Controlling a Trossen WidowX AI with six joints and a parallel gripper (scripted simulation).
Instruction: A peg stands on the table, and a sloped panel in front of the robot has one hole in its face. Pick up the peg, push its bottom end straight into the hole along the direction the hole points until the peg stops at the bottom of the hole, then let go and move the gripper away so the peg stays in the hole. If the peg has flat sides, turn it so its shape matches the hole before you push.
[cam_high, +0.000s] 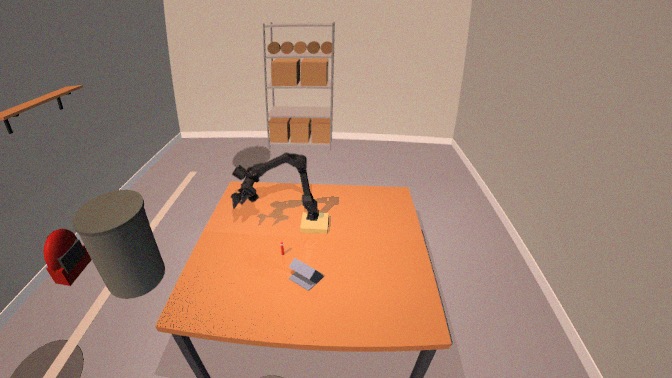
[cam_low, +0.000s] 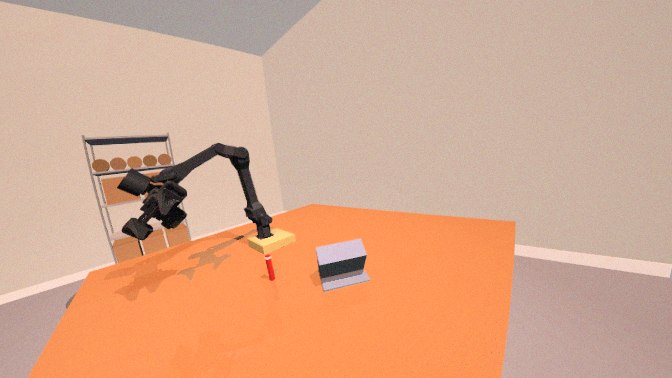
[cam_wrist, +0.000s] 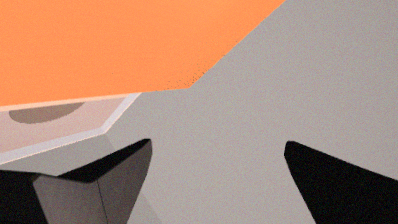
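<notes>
The peg lies 7 cm ahead of my gripper tip, 25 cm to the left of it and 17 cm below it. Round my gripper tip: panel: 22 cm ahead, 40 cm to the left, 19 cm below.
</notes>
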